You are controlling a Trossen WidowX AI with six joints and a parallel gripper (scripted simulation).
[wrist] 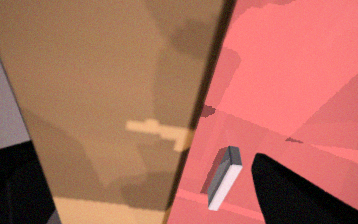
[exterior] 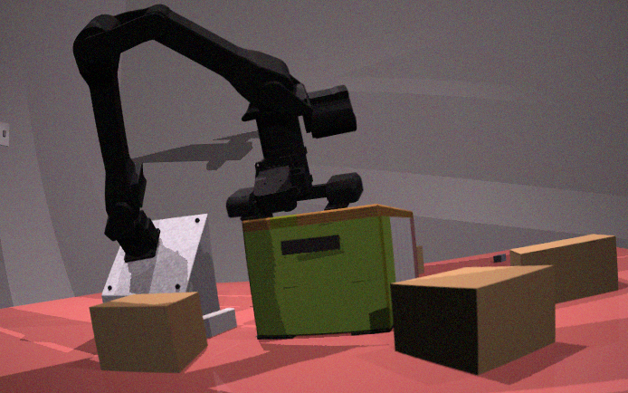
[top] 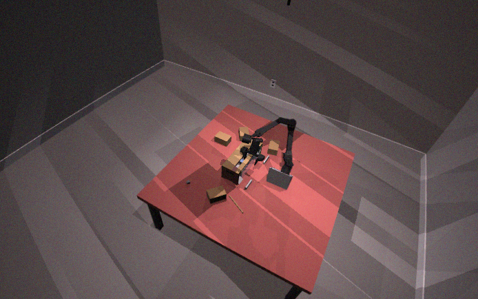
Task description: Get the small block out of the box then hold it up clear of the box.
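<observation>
My gripper tip is now 60 mm short of the blue block and 10 mm to the right of it. Round my gripper tip: small grey piece (370 mm ahead, 300 mm to the left, 80 mm below); then thin stick (330 mm to the left, 80 mm below, 20 mm behind); then long box (30 mm to the right, 30 mm ahead, 20 mm below).
</observation>
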